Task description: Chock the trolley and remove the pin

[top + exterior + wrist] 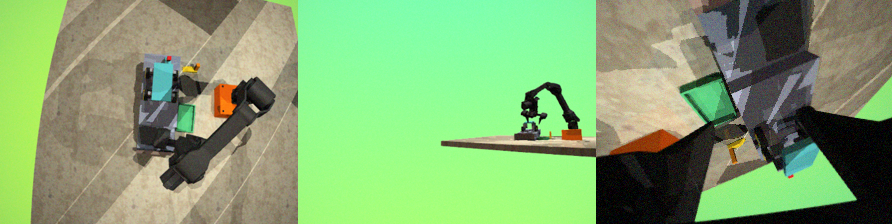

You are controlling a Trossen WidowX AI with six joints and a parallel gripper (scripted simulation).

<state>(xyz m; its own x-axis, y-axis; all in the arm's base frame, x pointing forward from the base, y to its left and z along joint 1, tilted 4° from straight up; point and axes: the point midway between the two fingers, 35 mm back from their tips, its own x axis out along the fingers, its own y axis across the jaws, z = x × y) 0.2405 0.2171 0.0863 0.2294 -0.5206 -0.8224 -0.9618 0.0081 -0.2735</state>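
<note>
Right now my gripper tip is 70 mm short of the red-headed stop pin and 270 mm to the left of it. The rest, counted from my gripper tip: cyan trolley (80 mm ahead, 180 mm to the right, 20 mm below); green tray (50 mm behind, 80 mm to the right, 140 mm below); grey ramp (80 mm ahead, 170 mm to the right, 90 mm below).
</note>
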